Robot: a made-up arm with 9 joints. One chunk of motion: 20 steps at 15 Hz.
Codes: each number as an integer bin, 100 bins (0 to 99) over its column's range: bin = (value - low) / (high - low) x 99, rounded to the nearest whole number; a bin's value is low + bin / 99 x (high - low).
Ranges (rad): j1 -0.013..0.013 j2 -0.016..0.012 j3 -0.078..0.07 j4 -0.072..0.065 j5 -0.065..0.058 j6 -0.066..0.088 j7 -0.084..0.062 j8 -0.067..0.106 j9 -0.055..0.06
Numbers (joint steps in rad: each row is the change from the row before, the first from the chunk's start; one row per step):
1: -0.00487 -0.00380 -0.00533 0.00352 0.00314 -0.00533 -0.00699 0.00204 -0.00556
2: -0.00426 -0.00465 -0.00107 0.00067 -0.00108 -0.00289 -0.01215 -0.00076 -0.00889
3: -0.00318 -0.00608 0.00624 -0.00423 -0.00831 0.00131 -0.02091 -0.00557 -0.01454
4: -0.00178 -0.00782 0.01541 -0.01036 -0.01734 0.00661 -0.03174 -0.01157 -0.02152
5: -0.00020 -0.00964 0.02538 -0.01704 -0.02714 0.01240 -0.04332 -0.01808 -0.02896
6: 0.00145 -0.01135 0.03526 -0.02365 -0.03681 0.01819 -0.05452 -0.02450 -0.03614
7: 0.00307 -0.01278 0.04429 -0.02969 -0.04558 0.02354 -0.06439 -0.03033 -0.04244
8: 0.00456 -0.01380 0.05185 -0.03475 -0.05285 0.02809 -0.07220 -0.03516 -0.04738
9: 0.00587 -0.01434 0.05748 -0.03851 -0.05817 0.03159 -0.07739 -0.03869 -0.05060
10: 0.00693 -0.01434 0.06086 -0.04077 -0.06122 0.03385 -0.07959 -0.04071 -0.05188
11: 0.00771 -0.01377 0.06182 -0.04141 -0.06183 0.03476 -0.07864 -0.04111 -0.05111
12: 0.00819 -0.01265 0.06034 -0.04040 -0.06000 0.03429 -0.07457 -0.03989 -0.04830
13: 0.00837 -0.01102 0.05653 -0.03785 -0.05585 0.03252 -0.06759 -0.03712 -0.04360
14: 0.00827 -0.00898 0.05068 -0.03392 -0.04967 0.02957 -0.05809 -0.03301 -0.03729
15: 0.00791 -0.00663 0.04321 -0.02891 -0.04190 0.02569 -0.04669 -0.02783 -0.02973
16: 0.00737 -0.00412 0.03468 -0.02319 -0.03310 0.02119 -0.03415 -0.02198 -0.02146
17: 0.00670 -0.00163 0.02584 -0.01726 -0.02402 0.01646 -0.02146 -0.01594 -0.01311
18: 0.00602 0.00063 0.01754 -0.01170 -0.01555 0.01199 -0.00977 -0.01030 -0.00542
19: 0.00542 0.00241 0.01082 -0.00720 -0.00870 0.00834 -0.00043 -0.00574 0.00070
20: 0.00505 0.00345 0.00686 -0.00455 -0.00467 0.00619 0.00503 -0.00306 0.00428
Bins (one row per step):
1: 31 43 49 55 55 39 52 40 43
2: 33 40 51 53 51 41 49 38 40
3: 37 35 56 49 46 43 43 35 35
4: 43 29 62 45 38 47 35 32 29
5: 49 22 69 40 30 50 28 28 22
6: 55 16 76 35 23 54 20 24 16
7: 61 11 82 31 16 58 13 21 11
8: 67 8 87 27 10 60 8 18 7
9: 72 6 91 24 5 63 4 16 4
10: 76 6 93 23 3 64 3 15 3
11: 79 8 94 22 3 65 4 15 3
12: 81 12 93 23 4 64 6 16 6
13: 81 18 90 25 7 63 11 17 10
14: 81 25 86 28 12 61 18 19 15
15: 80 33 81 31 19 59 25 22 22
16: 78 42 75 35 26 56 34 26 29
17: 75 51 69 40 33 53 42 29 36
18: 72 59 64 44 40 50 50 32 43
19: 70 65 59 47 45 48 57 35 48
20: 69 69 57 49 49 46 60 37 51

